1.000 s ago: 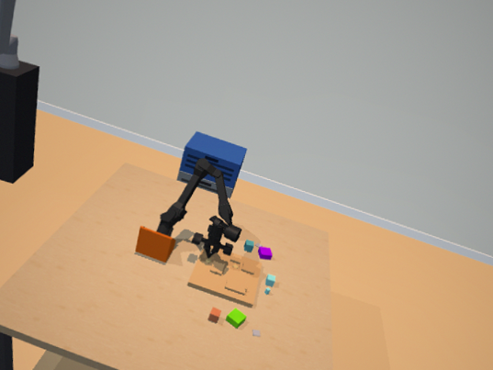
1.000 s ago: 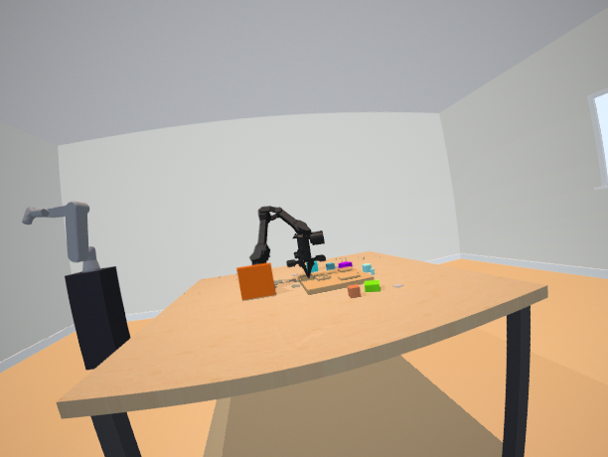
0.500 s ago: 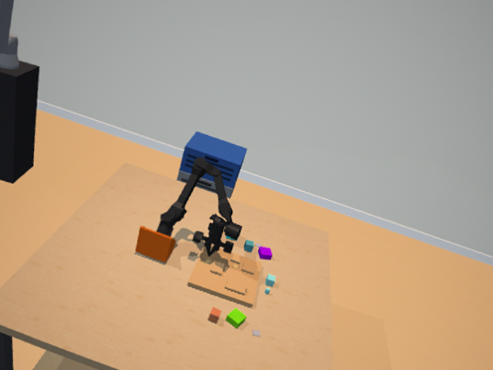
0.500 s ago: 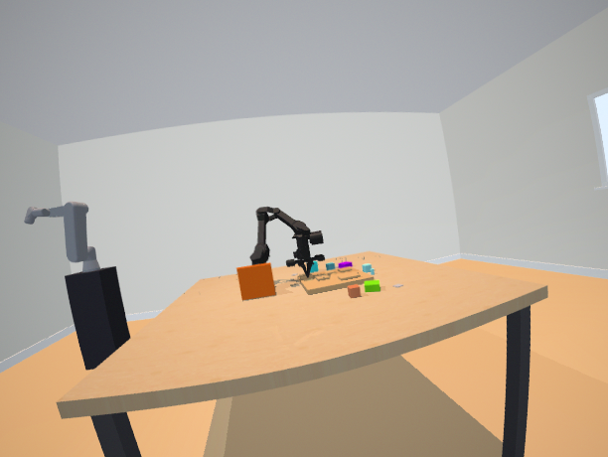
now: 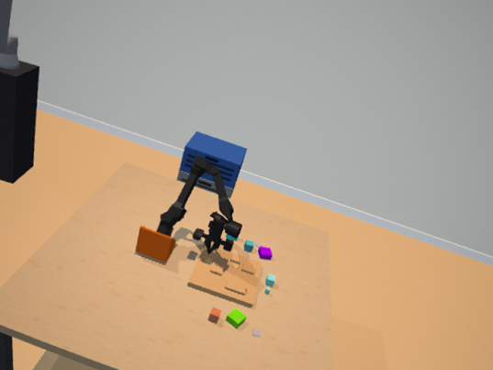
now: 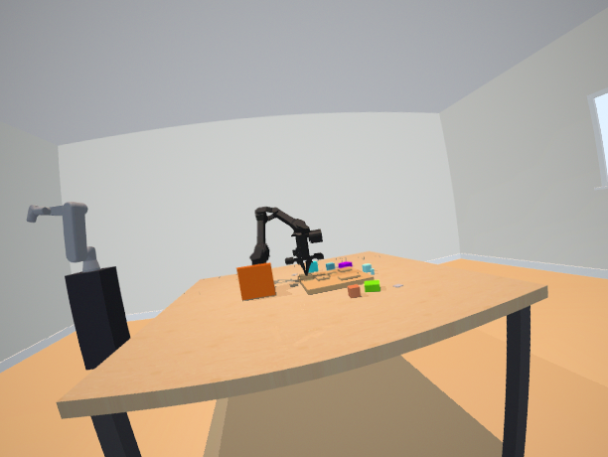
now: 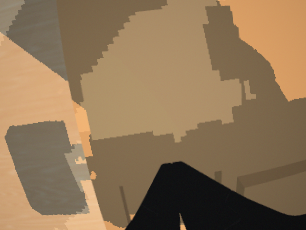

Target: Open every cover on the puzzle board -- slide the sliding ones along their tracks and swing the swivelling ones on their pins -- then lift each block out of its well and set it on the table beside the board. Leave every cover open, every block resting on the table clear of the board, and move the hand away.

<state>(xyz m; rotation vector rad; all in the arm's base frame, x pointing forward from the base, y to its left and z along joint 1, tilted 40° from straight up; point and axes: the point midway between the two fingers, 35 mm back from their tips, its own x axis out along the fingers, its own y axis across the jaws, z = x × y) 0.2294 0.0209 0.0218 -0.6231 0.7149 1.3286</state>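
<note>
Right now the wooden puzzle board is 10 cm ahead of my gripper tip, 7 cm to the right of it and 1 cm below it. Round my gripper tip: blue-teal cube: 19 cm ahead, 16 cm to the left, 1 cm below; then purple block: 28 cm ahead, 15 cm to the left, 2 cm below; then light cyan block: 31 cm ahead, 5 cm to the right, 2 cm below.
</note>
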